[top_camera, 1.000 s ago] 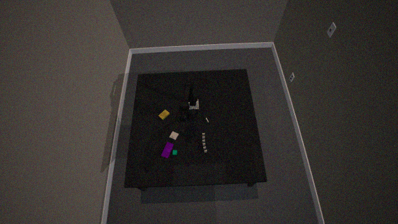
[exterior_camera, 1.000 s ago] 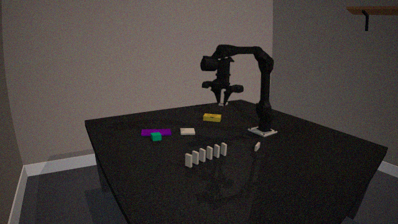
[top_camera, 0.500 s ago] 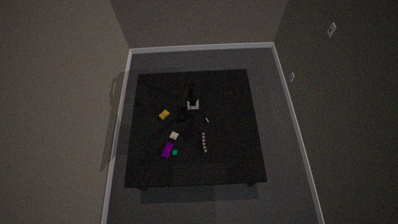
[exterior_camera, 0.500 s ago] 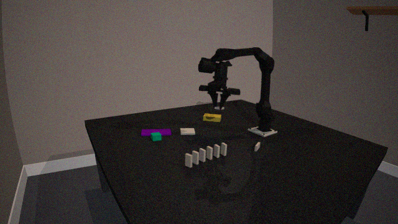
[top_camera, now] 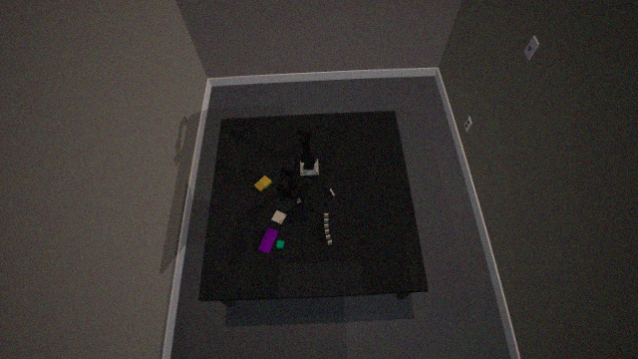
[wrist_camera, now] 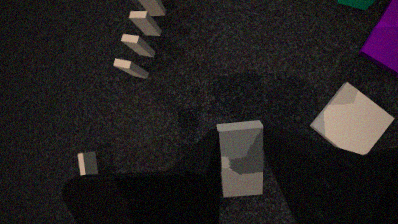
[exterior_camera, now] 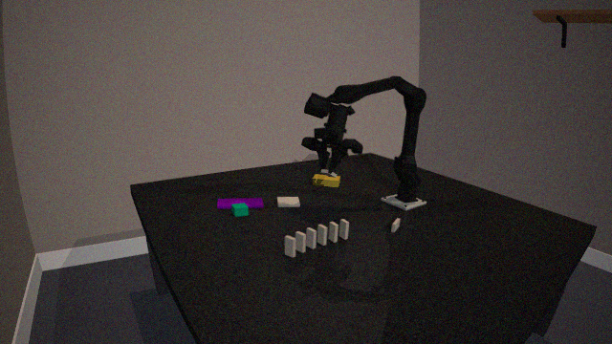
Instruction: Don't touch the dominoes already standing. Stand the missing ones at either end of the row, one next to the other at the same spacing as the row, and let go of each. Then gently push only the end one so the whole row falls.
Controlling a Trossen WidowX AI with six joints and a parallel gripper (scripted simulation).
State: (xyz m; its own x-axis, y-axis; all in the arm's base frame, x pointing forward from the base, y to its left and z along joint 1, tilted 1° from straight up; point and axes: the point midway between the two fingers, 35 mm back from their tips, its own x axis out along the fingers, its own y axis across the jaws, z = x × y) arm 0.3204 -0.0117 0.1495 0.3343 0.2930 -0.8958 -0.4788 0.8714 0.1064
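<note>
The flat white tile is 13 cm to the right of my gripper tip, 13 cm below it and 6 cm ahead of it. The rest, counted from my gripper tip: purple bar: 22 cm ahead, 16 cm to the right, 13 cm below; then green cube: 24 cm ahead, 12 cm below, 8 cm to the right; then yellow block: 27 cm to the right, 15 cm behind, 12 cm below.
</note>
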